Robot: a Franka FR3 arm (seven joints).
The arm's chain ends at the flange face. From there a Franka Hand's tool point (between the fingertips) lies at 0.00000 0.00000 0.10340 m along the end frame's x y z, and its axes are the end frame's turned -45 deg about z.
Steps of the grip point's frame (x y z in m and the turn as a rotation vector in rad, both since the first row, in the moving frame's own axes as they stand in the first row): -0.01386 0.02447 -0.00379 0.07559 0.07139 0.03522; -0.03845 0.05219 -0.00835 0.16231 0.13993 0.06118
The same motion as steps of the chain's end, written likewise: 0.00762 0.03783 -0.00323 0.10393 -0.00297 0.03522; 0.01067 0.08606 -0.00599 0.21372 -0.01583 0.06118
